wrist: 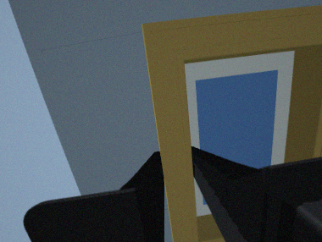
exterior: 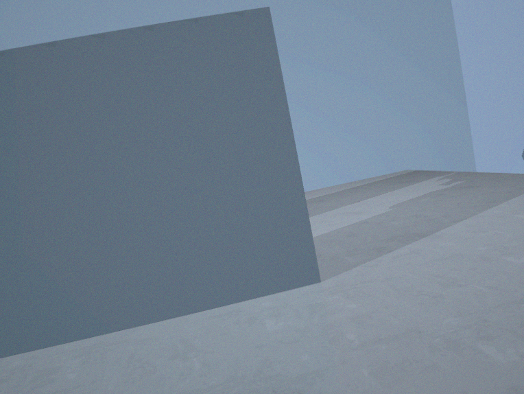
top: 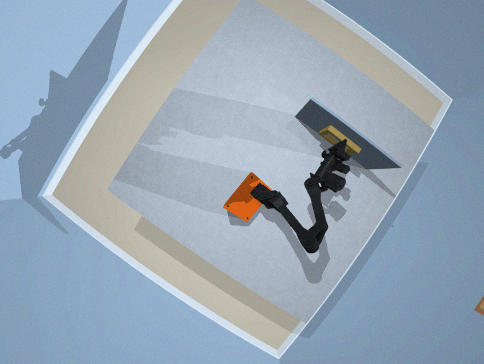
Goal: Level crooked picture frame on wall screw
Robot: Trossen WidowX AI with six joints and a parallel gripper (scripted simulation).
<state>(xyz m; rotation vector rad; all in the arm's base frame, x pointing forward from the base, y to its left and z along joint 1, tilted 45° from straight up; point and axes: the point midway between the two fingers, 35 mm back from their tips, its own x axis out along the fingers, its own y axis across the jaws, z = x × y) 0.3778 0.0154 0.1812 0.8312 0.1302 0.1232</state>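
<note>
Right now the picture frame is 10 mm to the left of my gripper tip and 50 mm below it. Round my gripper tip: grey wall panel: 20 mm ahead, 10 mm to the right, 70 mm below.
</note>
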